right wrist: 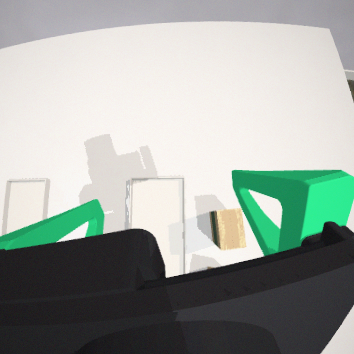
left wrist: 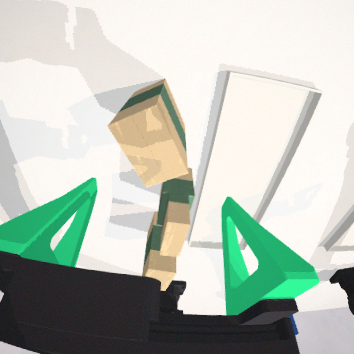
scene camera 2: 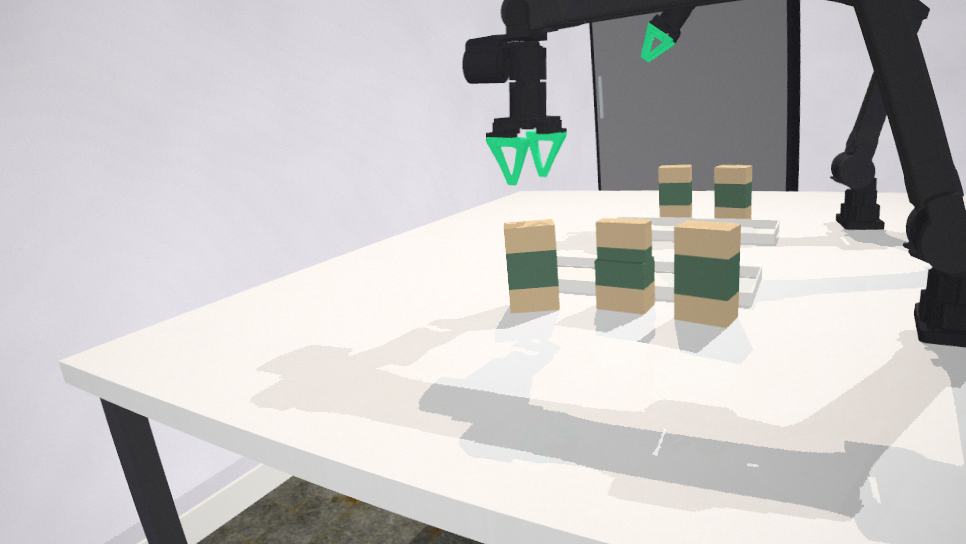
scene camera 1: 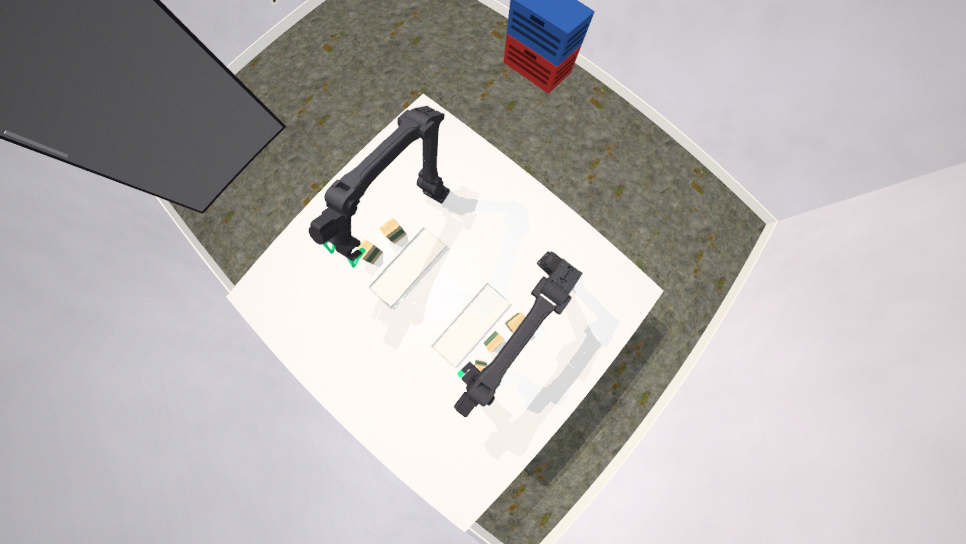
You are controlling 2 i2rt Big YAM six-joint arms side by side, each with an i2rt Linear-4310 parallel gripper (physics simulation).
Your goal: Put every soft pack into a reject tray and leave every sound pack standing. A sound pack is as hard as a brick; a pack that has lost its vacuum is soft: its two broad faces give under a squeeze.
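Frame: origin at the left arm's base, x left, y back, z up, level; millimetres.
Where they show: left gripper, fingertip midpoint: [left wrist: 161, 192] [scene camera 2: 528, 180]; right gripper, fingertip midpoint: [right wrist: 165, 192] [scene camera 2: 644, 60] [scene camera 1: 343, 259]; left arm's base at its link origin: [scene camera 2: 950, 329]; right arm's base at its link origin: [left wrist: 345, 272] [scene camera 2: 858, 224] [scene camera 1: 436, 191].
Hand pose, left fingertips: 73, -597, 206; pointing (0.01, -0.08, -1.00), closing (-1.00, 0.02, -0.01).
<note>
Things, the pixels of their centre, and the offset from my left fingertips, as dx, dy, dz. Level surfaces: height alone.
- left pack at the middle of its body: [left wrist: 156, 124] [scene camera 2: 531, 266] [scene camera 1: 479, 371] +16, +4, -136
- middle pack at the middle of its body: [scene camera 2: 624, 264] [left wrist: 174, 206] [scene camera 1: 494, 341] -29, +146, -136
- right pack at the middle of its body: [scene camera 2: 706, 273] [left wrist: 159, 248] [scene camera 1: 516, 322] -17, +276, -136
- far tray at the middle of its body: [scene camera 2: 688, 228] [right wrist: 157, 252] [scene camera 1: 407, 266] -566, +106, -195
- white table at its surface level: dz -207
Three tan packs with green bands stand in the near row in scene camera 2: a left pack [scene camera 2: 532, 270] [scene camera 1: 480, 364] [left wrist: 149, 135], a middle pack [scene camera 2: 623, 273] [scene camera 1: 493, 341] and a right pack [scene camera 2: 707, 275] [scene camera 1: 515, 321]. The middle one's band shows a step. Two far packs [scene camera 2: 675, 194] [scene camera 2: 732, 194] [scene camera 1: 371, 252] [scene camera 1: 392, 230] also stand. My left gripper [scene camera 1: 466, 373] [scene camera 2: 527, 179] [left wrist: 161, 192] is open and empty above the near row's left pack. My right gripper [scene camera 1: 342, 258] [scene camera 2: 650, 58] [right wrist: 165, 192] is open and empty, high beside the far row.
The near tray [scene camera 1: 460, 314] [scene camera 2: 751, 287] [left wrist: 305, 122] and far tray [scene camera 1: 420, 277] [scene camera 2: 767, 236] lie between the rows, with no pack in either. The white table [scene camera 1: 378, 378] carries both arms. Blue and red crates [scene camera 1: 544, 47] stand beyond it.
</note>
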